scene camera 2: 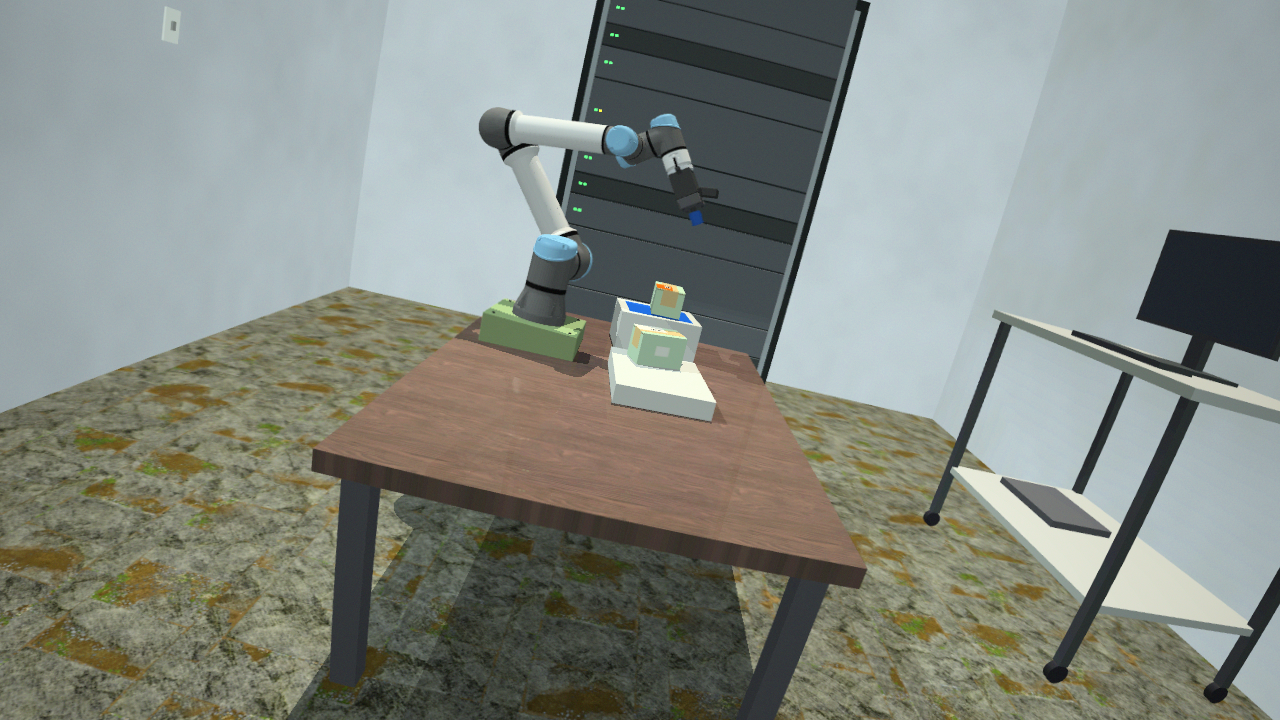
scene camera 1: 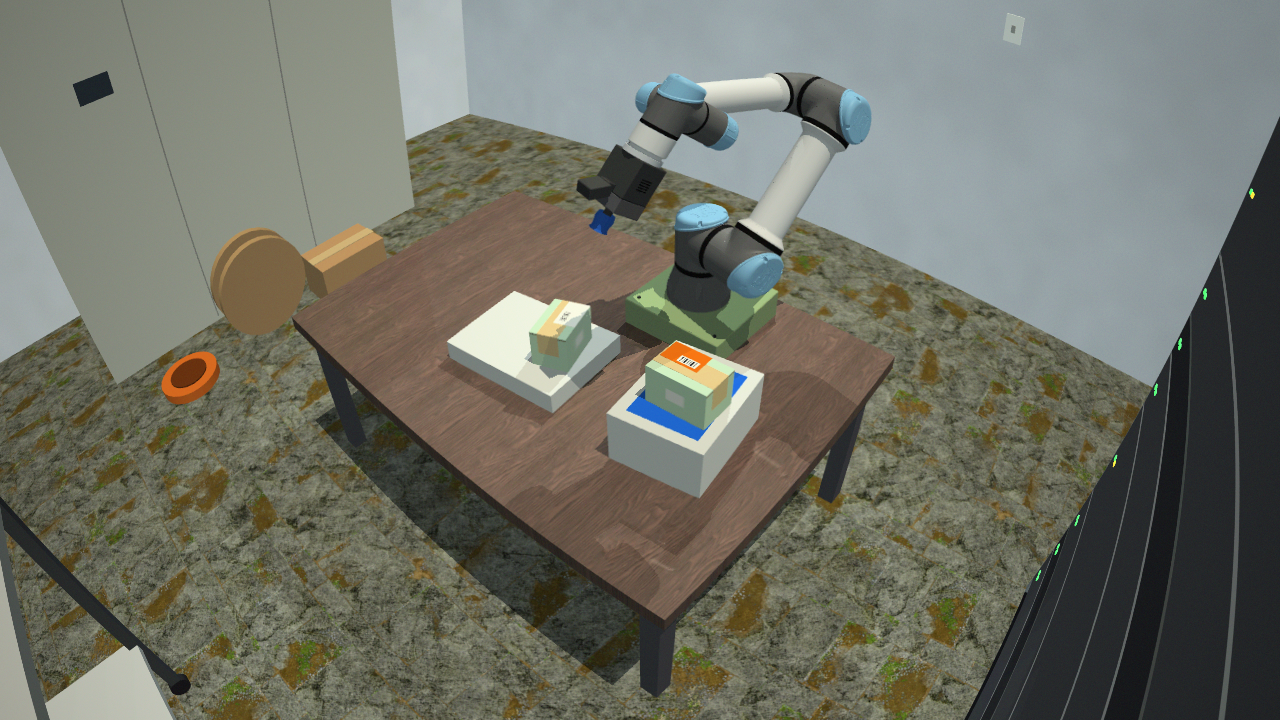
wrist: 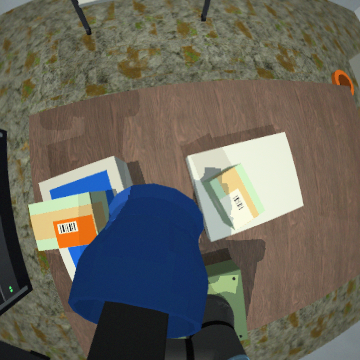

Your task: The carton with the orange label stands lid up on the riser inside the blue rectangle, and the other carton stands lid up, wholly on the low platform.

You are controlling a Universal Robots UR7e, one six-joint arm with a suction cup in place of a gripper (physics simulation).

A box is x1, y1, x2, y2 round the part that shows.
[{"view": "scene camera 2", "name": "white riser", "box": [609, 298, 701, 362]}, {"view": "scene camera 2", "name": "low white platform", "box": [608, 346, 715, 420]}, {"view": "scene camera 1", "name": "white riser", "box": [607, 340, 764, 497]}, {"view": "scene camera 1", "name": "low white platform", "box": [447, 291, 620, 412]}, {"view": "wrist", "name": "my suction cup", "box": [67, 183, 207, 337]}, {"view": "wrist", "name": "low white platform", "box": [185, 132, 302, 240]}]
